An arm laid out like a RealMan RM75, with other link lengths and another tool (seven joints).
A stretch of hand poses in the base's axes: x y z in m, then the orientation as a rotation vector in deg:
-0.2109, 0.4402, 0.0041, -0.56, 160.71, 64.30
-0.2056, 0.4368, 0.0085, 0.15, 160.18, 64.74
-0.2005, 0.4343, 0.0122, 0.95, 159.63, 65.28
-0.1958, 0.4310, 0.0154, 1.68, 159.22, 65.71
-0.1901, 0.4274, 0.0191, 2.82, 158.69, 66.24
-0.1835, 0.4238, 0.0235, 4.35, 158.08, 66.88
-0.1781, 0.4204, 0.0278, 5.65, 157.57, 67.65
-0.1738, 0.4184, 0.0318, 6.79, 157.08, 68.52
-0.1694, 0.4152, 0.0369, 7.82, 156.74, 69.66
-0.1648, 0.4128, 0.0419, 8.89, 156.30, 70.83
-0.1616, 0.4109, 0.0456, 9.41, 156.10, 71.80
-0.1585, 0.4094, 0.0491, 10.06, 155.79, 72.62
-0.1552, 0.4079, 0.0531, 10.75, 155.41, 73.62
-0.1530, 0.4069, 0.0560, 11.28, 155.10, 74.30
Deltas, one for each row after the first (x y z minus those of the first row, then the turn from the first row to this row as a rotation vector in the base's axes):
0.0053, -0.0034, 0.0044, 0.43, -0.14, -0.53
0.0104, -0.0059, 0.0081, 0.93, -0.23, -1.11
0.0151, -0.0092, 0.0113, 1.33, -0.26, -1.62
0.0208, -0.0128, 0.0150, 1.83, -0.24, -2.40
0.0274, -0.0164, 0.0194, 2.44, -0.13, -3.42
0.0328, -0.0198, 0.0237, 3.10, 0.06, -4.24
0.0371, -0.0218, 0.0277, 3.80, 0.26, -4.93
0.0415, -0.0250, 0.0328, 4.63, 0.68, -5.45
0.0461, -0.0274, 0.0378, 5.50, 1.04, -6.01
0.0493, -0.0293, 0.0415, 6.16, 1.38, -6.20
0.0524, -0.0308, 0.0450, 6.77, 1.62, -6.53
0.0557, -0.0323, 0.0490, 7.50, 1.88, -6.86
0.0579, -0.0333, 0.0519, 8.02, 2.05, -7.15

